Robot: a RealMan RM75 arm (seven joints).
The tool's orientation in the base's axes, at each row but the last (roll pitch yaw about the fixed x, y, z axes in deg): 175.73 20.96 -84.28; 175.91 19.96 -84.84; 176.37 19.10 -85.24; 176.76 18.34 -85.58; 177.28 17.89 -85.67; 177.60 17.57 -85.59; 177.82 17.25 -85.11; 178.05 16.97 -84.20; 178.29 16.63 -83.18; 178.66 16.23 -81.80
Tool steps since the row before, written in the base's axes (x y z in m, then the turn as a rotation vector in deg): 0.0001 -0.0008 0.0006 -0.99 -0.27 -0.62; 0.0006 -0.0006 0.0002 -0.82 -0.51 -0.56; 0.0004 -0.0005 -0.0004 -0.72 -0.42 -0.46; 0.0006 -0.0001 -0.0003 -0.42 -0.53 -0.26; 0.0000 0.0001 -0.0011 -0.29 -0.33 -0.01; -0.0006 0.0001 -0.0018 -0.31 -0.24 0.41; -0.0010 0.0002 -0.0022 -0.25 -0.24 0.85; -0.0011 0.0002 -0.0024 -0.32 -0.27 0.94; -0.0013 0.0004 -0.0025 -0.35 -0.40 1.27; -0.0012 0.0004 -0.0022 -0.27 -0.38 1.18
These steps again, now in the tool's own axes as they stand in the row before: 0.0005 0.0000 -0.0008 0.38 0.97 0.59; 0.0005 -0.0005 -0.0004 0.60 0.83 0.44; 0.0006 -0.0004 0.0002 0.49 0.73 0.36; 0.0002 -0.0006 0.0002 0.55 0.45 0.12; 0.0002 -0.0001 0.0011 0.30 0.32 -0.07; 0.0004 0.0005 0.0018 0.08 0.35 -0.44; 0.0004 0.0009 0.0022 -0.04 0.30 -0.87; 0.0004 0.0010 0.0024 -0.05 0.38 -0.96; 0.0002 0.0012 0.0026 -0.02 0.43 -1.31; 0.0001 0.0011 0.0023 -0.01 0.35 -1.22
